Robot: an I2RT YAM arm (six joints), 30 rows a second.
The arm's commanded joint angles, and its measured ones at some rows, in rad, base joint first. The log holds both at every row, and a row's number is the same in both.
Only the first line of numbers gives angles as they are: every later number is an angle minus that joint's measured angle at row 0.
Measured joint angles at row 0:
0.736, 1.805, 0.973, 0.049, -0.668, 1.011
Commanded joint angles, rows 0 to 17:
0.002, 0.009, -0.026, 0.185, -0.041, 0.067
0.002, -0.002, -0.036, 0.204, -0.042, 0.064
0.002, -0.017, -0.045, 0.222, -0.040, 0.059
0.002, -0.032, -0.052, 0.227, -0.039, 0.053
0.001, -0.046, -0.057, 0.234, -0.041, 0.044
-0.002, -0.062, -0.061, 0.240, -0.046, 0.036
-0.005, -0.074, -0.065, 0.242, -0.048, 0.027
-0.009, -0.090, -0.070, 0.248, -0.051, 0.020
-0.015, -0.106, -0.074, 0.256, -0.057, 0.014
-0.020, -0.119, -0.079, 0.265, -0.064, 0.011
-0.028, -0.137, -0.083, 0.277, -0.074, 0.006
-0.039, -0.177, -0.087, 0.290, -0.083, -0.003
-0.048, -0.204, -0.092, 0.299, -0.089, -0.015
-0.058, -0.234, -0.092, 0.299, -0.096, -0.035
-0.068, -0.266, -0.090, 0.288, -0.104, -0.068
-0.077, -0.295, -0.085, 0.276, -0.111, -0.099
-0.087, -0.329, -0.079, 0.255, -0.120, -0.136
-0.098, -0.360, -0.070, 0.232, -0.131, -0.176
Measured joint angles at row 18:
-0.082, -0.300, -0.091, 0.157, -0.058, -0.067
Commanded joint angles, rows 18 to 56:
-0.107, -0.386, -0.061, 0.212, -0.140, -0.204
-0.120, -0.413, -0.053, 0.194, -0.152, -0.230
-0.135, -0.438, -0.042, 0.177, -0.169, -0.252
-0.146, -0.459, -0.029, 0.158, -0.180, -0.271
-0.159, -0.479, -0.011, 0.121, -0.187, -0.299
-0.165, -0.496, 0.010, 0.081, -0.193, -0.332
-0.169, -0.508, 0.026, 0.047, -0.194, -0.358
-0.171, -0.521, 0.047, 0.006, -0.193, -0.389
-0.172, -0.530, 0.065, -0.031, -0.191, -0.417
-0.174, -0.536, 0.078, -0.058, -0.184, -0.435
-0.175, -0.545, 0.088, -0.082, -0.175, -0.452
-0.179, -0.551, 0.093, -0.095, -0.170, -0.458
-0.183, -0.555, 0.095, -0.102, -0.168, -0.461
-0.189, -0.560, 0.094, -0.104, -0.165, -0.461
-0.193, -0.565, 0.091, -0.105, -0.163, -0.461
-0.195, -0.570, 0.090, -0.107, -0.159, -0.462
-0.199, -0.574, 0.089, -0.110, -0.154, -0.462
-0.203, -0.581, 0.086, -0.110, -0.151, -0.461
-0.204, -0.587, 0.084, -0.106, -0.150, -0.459
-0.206, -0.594, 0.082, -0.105, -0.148, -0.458
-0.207, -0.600, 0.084, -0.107, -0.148, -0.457
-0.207, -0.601, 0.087, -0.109, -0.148, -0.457
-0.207, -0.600, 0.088, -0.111, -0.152, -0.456
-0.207, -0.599, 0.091, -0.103, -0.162, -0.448
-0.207, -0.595, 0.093, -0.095, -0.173, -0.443
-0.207, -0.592, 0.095, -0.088, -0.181, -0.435
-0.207, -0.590, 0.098, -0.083, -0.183, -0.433
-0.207, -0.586, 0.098, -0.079, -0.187, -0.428
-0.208, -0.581, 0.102, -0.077, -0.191, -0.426
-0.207, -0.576, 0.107, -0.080, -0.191, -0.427
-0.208, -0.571, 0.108, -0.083, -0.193, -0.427
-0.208, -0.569, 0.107, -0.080, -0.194, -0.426
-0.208, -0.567, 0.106, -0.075, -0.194, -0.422
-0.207, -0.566, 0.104, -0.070, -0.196, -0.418
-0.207, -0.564, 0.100, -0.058, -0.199, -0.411
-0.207, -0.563, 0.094, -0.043, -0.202, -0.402
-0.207, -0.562, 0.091, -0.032, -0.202, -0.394
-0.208, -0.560, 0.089, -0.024, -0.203, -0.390
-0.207, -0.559, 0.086, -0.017, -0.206, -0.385
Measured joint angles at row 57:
-0.209, -0.560, 0.084, -0.154, -0.163, -0.411
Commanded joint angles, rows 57 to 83:
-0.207, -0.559, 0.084, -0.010, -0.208, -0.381
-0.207, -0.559, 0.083, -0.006, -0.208, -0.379
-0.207, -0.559, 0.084, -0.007, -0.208, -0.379
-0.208, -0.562, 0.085, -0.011, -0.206, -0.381
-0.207, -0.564, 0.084, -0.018, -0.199, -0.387
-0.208, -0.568, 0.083, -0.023, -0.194, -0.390
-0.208, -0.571, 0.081, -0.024, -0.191, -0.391
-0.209, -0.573, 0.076, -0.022, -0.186, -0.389
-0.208, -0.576, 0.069, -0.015, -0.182, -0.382
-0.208, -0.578, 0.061, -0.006, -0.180, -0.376
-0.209, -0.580, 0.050, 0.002, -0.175, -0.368
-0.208, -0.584, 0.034, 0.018, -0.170, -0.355
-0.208, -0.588, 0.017, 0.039, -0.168, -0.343
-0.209, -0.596, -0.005, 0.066, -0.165, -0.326
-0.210, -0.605, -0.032, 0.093, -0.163, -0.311
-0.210, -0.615, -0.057, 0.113, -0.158, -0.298
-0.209, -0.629, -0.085, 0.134, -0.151, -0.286
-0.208, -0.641, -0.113, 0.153, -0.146, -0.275
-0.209, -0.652, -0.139, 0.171, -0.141, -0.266
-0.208, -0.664, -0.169, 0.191, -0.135, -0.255
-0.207, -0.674, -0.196, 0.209, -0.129, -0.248
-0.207, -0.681, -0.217, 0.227, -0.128, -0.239
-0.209, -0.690, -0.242, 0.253, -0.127, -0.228
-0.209, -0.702, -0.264, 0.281, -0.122, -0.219
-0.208, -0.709, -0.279, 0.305, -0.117, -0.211
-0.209, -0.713, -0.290, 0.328, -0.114, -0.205
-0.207, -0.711, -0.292, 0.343, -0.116, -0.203
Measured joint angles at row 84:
-0.210, -0.703, -0.281, 0.211, -0.117, -0.242
